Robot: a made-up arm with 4 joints. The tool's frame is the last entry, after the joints. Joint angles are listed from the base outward. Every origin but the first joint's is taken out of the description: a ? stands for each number. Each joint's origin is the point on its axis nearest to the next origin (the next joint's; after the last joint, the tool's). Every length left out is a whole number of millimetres.
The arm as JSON. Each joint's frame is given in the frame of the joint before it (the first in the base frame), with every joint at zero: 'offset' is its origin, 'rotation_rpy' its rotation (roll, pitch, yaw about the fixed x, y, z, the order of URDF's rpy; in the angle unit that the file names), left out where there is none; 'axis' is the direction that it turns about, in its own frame. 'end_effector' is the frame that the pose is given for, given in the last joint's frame.
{
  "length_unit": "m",
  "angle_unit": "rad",
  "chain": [
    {
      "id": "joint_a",
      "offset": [
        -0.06,
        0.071,
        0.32
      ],
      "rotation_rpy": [
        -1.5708,
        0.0,
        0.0
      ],
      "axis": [
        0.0,
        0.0,
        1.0
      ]
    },
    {
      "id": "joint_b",
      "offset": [
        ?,
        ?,
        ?
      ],
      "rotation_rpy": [
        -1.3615,
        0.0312,
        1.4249
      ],
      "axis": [
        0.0,
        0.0,
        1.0
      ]
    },
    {
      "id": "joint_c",
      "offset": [
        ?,
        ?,
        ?
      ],
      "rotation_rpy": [
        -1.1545,
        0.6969,
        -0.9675
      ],
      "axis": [
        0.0,
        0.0,
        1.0
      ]
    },
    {
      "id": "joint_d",
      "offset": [
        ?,
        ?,
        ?
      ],
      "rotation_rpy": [
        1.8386,
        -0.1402,
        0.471
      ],
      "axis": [
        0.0,
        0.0,
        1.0
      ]
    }
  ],
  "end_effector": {
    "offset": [
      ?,
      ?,
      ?
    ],
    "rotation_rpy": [
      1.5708,
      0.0,
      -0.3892
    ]
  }
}
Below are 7 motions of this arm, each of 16 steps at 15 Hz.
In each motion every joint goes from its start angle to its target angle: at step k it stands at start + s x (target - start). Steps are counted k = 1, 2, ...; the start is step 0. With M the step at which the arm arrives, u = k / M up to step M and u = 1 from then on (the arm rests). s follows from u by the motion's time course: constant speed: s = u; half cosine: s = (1 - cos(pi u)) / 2; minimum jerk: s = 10 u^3 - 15 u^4 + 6 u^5.
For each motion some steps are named. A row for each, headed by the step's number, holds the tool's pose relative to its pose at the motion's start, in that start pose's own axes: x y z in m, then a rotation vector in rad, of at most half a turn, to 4 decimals.
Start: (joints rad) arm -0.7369 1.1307 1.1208 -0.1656
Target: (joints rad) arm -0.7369 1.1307 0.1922 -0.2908
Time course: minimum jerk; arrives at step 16
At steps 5, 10, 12, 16:
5: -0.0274 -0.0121 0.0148 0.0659 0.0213 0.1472
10: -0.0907 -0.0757 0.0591 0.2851 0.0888 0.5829
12: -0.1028 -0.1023 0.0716 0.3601 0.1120 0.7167
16: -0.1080 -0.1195 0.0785 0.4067 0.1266 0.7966

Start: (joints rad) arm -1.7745 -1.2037 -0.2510 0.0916
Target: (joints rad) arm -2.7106 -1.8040 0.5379 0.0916
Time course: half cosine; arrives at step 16
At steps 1, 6, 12, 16:
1: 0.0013 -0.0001 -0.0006 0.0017 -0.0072 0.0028
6: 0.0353 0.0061 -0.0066 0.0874 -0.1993 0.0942
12: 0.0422 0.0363 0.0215 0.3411 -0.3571 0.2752
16: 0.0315 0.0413 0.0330 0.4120 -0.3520 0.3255

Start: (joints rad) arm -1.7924 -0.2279 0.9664 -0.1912
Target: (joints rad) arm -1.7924 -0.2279 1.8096 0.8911
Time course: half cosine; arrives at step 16
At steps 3, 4, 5, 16:
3: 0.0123 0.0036 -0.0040 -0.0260 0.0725 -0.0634
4: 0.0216 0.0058 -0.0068 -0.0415 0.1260 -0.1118
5: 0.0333 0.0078 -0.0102 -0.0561 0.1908 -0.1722
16: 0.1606 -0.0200 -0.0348 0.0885 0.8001 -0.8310

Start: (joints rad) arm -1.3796 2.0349 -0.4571 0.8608
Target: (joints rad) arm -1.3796 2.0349 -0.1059 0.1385
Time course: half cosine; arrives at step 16
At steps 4, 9, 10, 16:
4: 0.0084 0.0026 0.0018 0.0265 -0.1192 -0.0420
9: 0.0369 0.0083 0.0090 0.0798 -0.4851 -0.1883
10: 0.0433 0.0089 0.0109 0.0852 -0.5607 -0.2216
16: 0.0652 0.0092 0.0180 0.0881 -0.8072 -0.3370

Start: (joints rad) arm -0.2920 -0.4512 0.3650 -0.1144
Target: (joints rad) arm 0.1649 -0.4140 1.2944 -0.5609
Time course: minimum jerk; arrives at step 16
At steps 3, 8, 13, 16:
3: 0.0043 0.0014 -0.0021 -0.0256 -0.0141 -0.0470
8: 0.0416 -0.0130 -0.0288 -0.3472 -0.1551 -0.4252
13: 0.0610 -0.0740 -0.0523 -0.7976 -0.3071 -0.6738
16: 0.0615 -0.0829 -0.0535 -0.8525 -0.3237 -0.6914

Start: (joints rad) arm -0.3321 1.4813 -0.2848 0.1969
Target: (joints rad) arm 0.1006 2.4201 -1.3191 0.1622
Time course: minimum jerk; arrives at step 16
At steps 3, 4, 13, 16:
3: -0.0162 -0.0157 -0.0025 -0.0448 0.0384 0.0469
4: -0.0338 -0.0340 -0.0036 -0.0940 0.0832 0.0988
13: -0.1880 -0.2769 0.1984 -0.6909 0.9833 0.6897
16: -0.1887 -0.2825 0.2177 -0.7143 1.0445 0.7058

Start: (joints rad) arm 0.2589 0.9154 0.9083 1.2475
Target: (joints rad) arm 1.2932 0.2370 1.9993 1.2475
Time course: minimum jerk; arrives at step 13
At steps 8, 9, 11, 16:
8: -0.0223 -0.0625 -0.0237 -0.0017 0.2534 -0.2871
9: -0.0233 -0.0816 -0.0263 -0.0172 0.2833 -0.3783
11: -0.0239 -0.1090 -0.0276 -0.0437 0.3064 -0.5049
16: -0.0240 -0.1149 -0.0276 -0.0500 0.3088 -0.5315

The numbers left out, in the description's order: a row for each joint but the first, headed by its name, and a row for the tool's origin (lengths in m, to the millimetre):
joint_b: -0.093 0.02 0.0
joint_c: 0.191 0.059 0.0
joint_d: 0.065 -0.181 0.0
tool: -0.028 0.011 0.0

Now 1 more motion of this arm.
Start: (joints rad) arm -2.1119 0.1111 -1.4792 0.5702
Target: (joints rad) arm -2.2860 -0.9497 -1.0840 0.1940
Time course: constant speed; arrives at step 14
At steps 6, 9, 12, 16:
6: 0.1052 -0.0364 0.0111 -0.1516 -0.5925 0.0433
9: 0.1511 -0.0452 0.0355 -0.2053 -0.8864 0.0968
12: 0.1884 -0.0454 0.0685 -0.2409 -1.1755 0.1733
16: 0.2073 -0.0404 0.0934 -0.2531 -1.3639 0.2377

